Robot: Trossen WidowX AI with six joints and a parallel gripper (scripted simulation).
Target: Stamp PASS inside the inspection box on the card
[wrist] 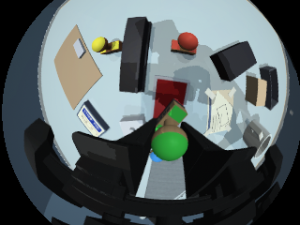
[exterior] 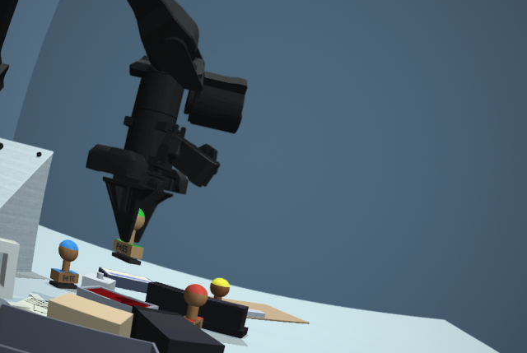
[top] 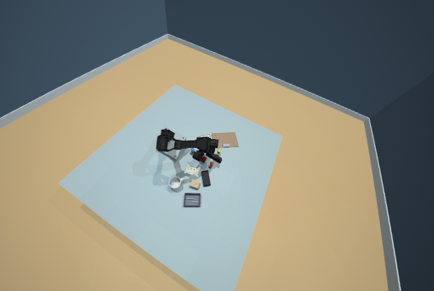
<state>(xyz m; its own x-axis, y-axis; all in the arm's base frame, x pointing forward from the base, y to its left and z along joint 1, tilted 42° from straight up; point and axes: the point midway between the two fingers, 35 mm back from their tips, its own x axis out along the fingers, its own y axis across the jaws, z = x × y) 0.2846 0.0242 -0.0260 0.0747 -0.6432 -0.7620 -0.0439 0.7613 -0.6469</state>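
My gripper tip is now 90 mm above the red ink pad. From my gripper tip the other things lie so: green-topped pass stamp right at my gripper tip; blue date stamp 90 mm behind, 70 mm below; red-knobbed stamp 100 mm ahead, 10 mm to the right, 70 mm below.
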